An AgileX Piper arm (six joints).
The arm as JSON. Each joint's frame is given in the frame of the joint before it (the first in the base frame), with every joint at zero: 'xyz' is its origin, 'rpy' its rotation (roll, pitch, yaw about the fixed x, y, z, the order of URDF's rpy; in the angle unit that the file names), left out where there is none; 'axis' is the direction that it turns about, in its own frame. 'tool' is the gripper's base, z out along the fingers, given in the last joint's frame.
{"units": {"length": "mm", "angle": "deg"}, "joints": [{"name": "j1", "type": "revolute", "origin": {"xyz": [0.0, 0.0, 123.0], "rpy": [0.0, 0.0, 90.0]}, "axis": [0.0, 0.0, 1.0]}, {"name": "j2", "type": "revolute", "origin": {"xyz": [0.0, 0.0, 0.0], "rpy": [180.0, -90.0, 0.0]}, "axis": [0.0, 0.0, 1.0]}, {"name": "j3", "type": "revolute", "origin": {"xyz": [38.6, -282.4, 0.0], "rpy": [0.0, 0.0, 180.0]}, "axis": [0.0, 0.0, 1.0]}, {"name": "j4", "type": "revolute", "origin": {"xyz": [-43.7, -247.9, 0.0], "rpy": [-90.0, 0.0, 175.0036]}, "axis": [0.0, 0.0, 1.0]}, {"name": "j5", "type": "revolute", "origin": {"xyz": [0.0, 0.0, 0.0], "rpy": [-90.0, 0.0, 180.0]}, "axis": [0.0, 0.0, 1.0]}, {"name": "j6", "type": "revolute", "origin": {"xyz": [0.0, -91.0, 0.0], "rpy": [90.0, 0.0, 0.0]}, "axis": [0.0, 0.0, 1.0]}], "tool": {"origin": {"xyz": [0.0, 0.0, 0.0]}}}
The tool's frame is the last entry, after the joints.
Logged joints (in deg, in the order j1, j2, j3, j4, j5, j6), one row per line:
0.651, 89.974, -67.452, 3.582, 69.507, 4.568
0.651, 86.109, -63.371, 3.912, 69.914, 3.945
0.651, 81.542, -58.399, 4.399, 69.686, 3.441
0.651, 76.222, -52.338, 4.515, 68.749, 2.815
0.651, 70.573, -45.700, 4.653, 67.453, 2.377
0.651, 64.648, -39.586, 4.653, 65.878, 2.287
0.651, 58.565, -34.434, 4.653, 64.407, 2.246
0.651, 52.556, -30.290, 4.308, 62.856, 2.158
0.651, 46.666, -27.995, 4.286, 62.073, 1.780
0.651, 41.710, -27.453, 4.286, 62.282, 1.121
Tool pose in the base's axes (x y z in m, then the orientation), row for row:
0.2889, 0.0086, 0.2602, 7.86, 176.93, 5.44
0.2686, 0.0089, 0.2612, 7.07, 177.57, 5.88
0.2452, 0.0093, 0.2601, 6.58, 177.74, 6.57
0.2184, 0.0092, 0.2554, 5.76, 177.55, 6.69
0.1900, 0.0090, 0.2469, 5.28, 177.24, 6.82
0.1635, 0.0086, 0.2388, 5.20, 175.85, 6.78
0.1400, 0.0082, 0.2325, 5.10, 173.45, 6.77
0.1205, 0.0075, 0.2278, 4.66, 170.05, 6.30
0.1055, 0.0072, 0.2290, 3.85, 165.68, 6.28
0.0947, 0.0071, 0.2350, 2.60, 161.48, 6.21
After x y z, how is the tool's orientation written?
As a rotation vector, in degrees.
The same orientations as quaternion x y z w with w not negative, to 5 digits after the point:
0.04435, 0.99824, 0.03069, 0.02454
0.03975, 0.99848, 0.03306, 0.01913
0.03696, 0.99848, 0.03691, 0.01760
0.03240, 0.99858, 0.03763, 0.01947
0.02975, 0.99857, 0.03842, 0.02225
0.02952, 0.99823, 0.03849, 0.03440
0.02932, 0.99728, 0.03893, 0.05533
0.02728, 0.99531, 0.03687, 0.08515
0.02304, 0.99140, 0.03758, 0.12322
0.01588, 0.98631, 0.03793, 0.15971

